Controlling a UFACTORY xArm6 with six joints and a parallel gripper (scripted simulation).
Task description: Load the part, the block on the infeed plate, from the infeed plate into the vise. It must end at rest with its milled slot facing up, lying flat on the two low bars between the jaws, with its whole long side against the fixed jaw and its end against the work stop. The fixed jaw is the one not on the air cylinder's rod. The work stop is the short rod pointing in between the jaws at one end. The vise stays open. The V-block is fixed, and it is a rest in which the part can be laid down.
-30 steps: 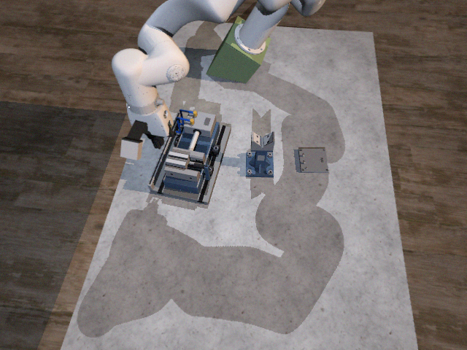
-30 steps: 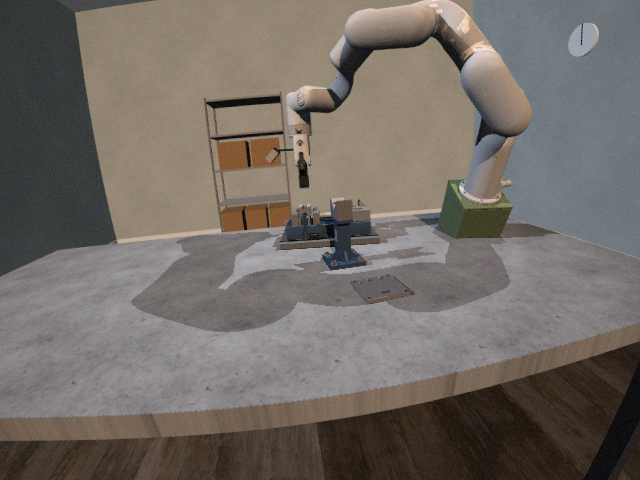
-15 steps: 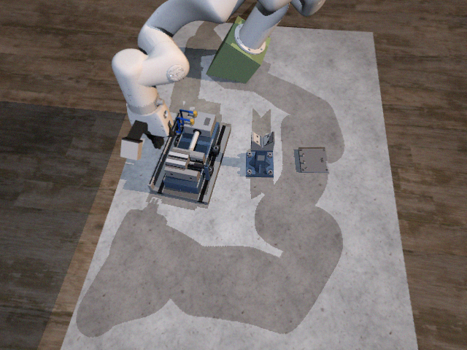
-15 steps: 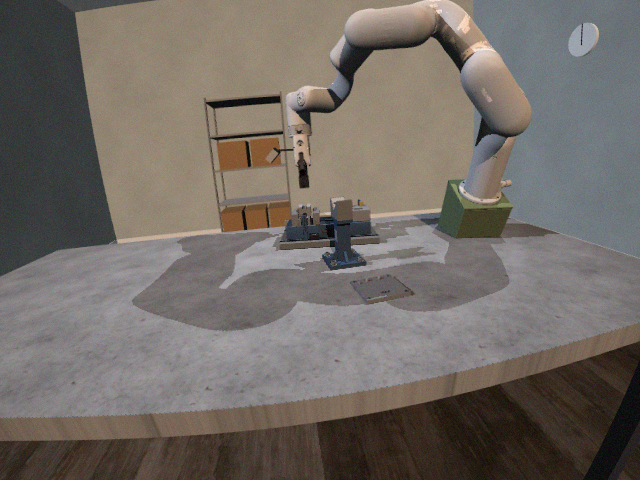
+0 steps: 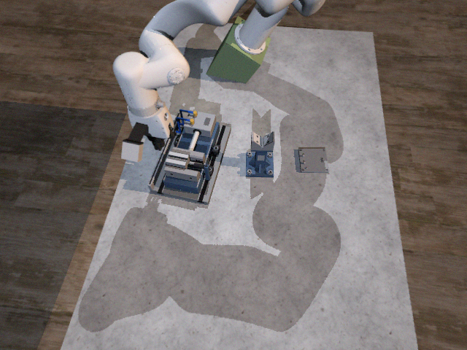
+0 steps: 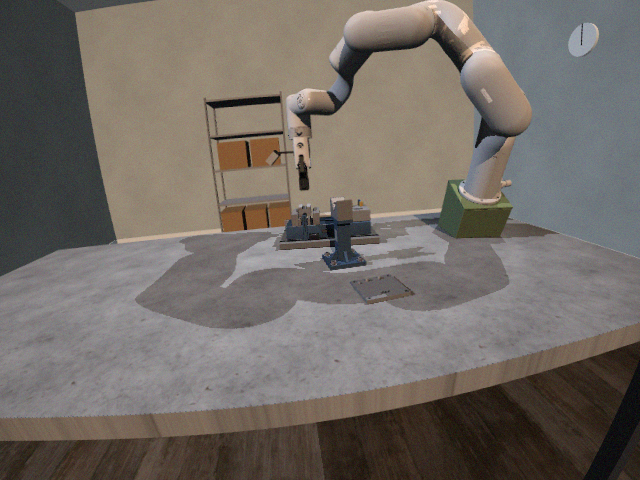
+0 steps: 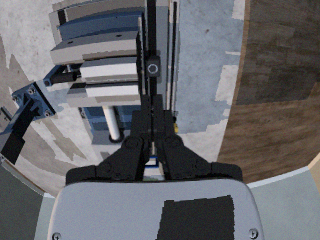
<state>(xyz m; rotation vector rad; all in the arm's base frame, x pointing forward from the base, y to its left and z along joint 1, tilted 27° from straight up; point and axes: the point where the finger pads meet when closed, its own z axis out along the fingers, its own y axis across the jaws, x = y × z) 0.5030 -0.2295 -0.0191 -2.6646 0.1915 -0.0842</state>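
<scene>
My hand is 7 cm above the part, 4 cm to the right of it and 1 cm short of it. Also, from my hand: fixed jaw 10 cm below, 6 cm to the left, 4 cm ahead; then air cylinder rod 10 cm below, 8 cm to the left, 8 cm behind; then blue vise body 13 cm below, 7 cm to the left, 6 cm behind.
</scene>
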